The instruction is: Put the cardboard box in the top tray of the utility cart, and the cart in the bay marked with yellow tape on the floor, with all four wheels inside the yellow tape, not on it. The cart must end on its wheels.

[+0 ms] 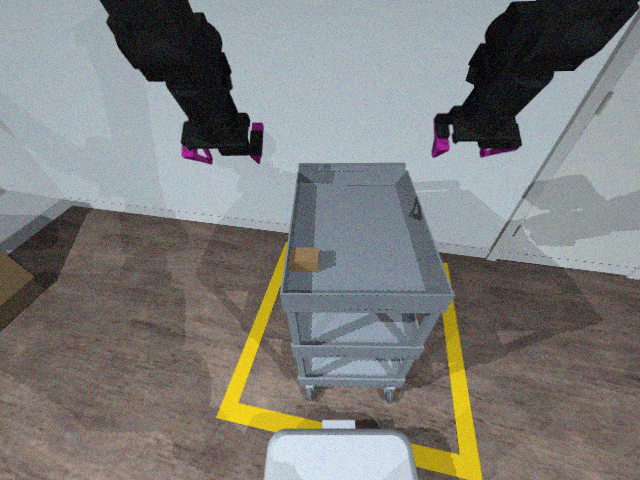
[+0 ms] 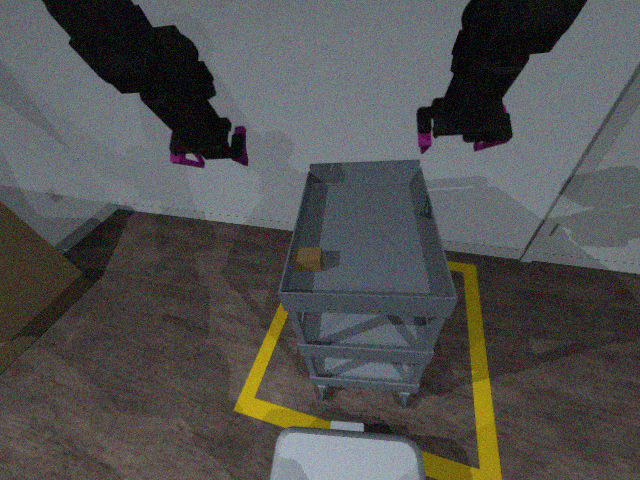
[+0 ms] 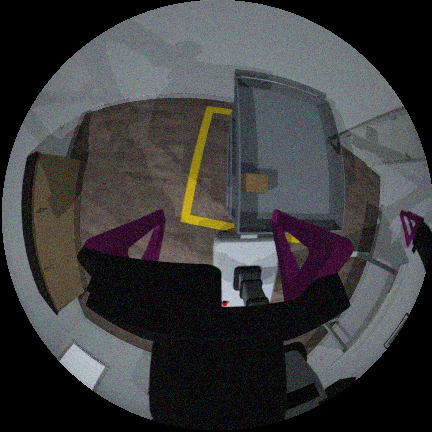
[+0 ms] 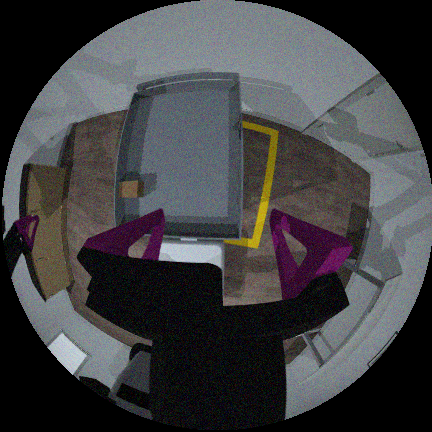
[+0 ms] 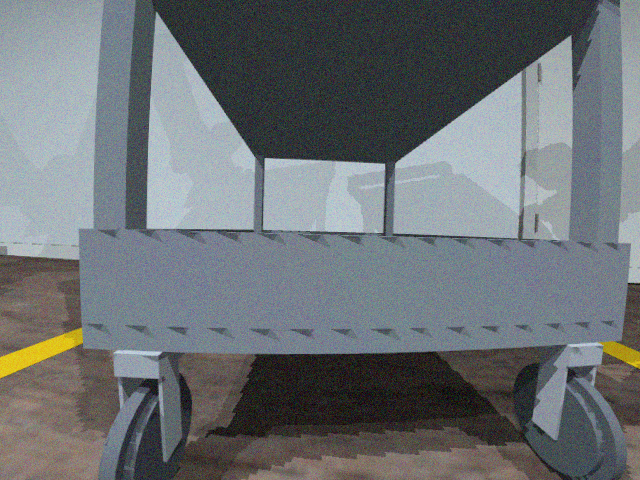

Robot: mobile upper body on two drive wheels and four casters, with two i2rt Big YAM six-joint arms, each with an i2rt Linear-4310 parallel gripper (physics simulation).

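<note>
The small brown cardboard box (image 1: 303, 259) (image 2: 308, 259) (image 3: 255, 183) (image 4: 131, 189) lies in the top tray against its left wall. The grey utility cart (image 1: 367, 302) (image 2: 369, 303) (image 5: 351, 289) stands upright. Yellow tape (image 1: 253, 341) (image 2: 480, 361) (image 3: 196, 170) (image 4: 265, 200) runs on the floor along both sides and the near end of the cart. The two near wheels stand inside it; the far wheels are hidden. My left gripper (image 1: 227, 149) (image 2: 214, 155) (image 3: 217, 215) and my right gripper (image 1: 462, 147) (image 2: 449, 142) (image 4: 216, 214) are open and empty, raised above the cart and apart from it.
My white base (image 1: 341, 454) (image 2: 348, 454) is at the cart's near end, over the near tape line. A pale wall (image 1: 351, 77) stands behind the cart. A large brown piece (image 1: 12, 279) (image 2: 31, 279) (image 3: 55, 225) (image 4: 45, 225) is at the far left.
</note>
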